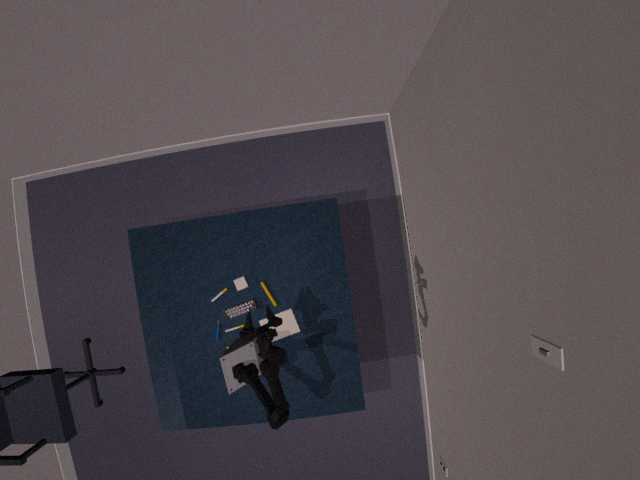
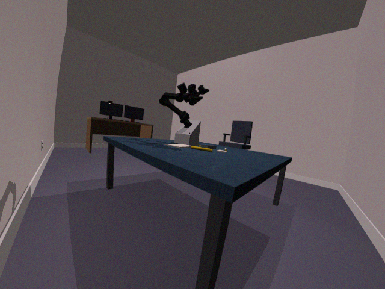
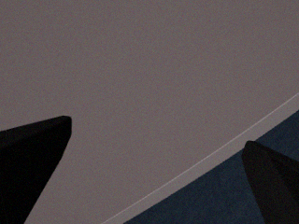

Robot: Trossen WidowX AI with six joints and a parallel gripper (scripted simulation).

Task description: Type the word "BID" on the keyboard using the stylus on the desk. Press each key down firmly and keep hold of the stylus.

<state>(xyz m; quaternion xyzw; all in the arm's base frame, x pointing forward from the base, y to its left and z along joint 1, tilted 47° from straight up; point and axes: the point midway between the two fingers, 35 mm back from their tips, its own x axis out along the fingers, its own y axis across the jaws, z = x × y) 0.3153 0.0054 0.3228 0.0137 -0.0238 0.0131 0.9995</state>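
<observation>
The I key is 80 mm behind my gripper tip, 210 mm to the left of it and 380 mm below it. Also, from my gripper tip: small white block 70 mm ahead, 200 mm to the left, 390 mm below; then yellow pencil 20 mm behind, 40 mm to the left, 390 mm below; then D key 90 mm behind, 200 mm to the left, 380 mm below.
</observation>
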